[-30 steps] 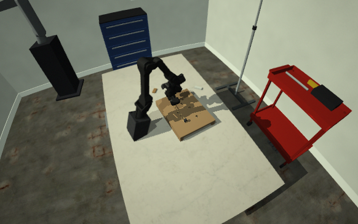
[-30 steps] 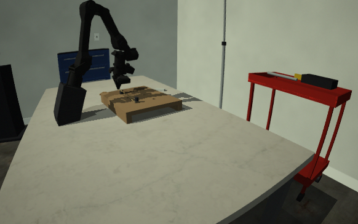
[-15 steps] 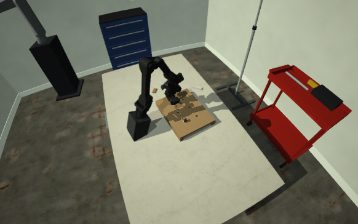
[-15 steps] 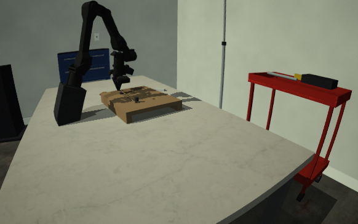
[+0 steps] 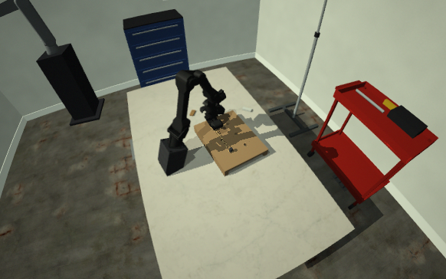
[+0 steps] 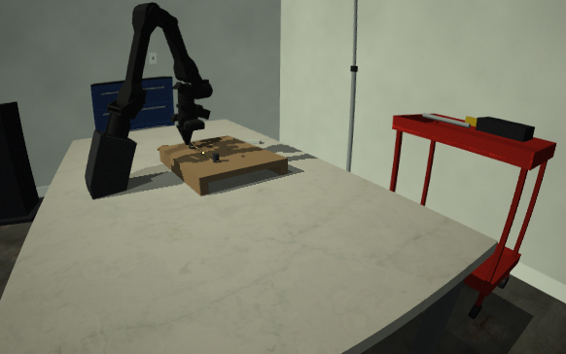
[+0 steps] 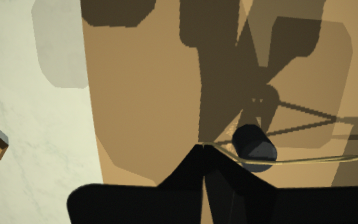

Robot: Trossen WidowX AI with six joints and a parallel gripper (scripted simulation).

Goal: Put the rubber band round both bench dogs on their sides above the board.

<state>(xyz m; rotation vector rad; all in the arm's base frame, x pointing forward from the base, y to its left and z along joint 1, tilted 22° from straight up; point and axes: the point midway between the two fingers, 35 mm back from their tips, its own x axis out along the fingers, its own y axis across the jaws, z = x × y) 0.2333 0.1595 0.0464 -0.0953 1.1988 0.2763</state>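
The wooden board lies 100 mm to the right of my hand, 80 mm ahead of it and 60 mm below it. The rest, counted from my hand: rubber band 280 mm ahead, 150 mm to the left, 80 mm below.
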